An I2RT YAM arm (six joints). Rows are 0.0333 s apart.
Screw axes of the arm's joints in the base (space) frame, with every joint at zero. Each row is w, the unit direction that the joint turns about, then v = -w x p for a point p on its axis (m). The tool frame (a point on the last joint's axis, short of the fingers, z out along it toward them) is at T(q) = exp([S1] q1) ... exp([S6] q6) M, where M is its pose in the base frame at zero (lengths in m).
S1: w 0 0 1 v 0 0 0
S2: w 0 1 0 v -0.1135 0 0.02
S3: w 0 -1 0 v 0.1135 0 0.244
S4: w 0 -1 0 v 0.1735 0 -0.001
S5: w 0 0 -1 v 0 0.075 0
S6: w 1 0 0 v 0 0.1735 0
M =
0 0 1 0.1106
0 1 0 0
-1 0 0 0.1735
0 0 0 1
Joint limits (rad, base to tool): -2.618..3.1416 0..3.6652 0..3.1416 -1.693..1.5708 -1.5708..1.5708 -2.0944..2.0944
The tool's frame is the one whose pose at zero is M.
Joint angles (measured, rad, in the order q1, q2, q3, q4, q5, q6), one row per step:
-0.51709 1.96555 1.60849 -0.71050 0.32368 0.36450
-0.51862 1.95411 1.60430 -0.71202 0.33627 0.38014
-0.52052 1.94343 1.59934 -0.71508 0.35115 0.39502
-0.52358 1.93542 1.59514 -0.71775 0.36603 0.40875
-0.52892 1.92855 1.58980 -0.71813 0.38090 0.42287
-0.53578 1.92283 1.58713 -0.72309 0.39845 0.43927
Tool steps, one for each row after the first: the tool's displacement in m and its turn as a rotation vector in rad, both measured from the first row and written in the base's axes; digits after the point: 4 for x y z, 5 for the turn. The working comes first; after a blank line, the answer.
Tool pose at each row, in the base's axes (x y z in m, rotation vector in rad; the steps are taken from these numbers as rounded here):
0.3630 -0.2195 0.2334 1.21984 2.32749 -0.47885
0.3606 -0.2193 0.2368 1.24057 2.30634 -0.49010
0.3579 -0.2193 0.2395 1.26199 2.28752 -0.50486
0.3554 -0.2199 0.2415 1.28364 2.27002 -0.52049
0.3525 -0.2214 0.2427 1.30814 2.25060 -0.53671
0.3493 -0.2235 0.2441 1.33783 2.23020 -0.55654

-0.0024 0.0002 0.0034 -0.00868 -0.00748 -0.02057
-0.0051 0.0002 0.0061 -0.01786 -0.01109 -0.04195
-0.0076 -0.0004 0.0081 -0.02670 -0.01293 -0.06347
-0.0105 -0.0019 0.0093 -0.03557 -0.01507 -0.08754
-0.0137 -0.0040 0.0107 -0.04476 -0.01470 -0.11616

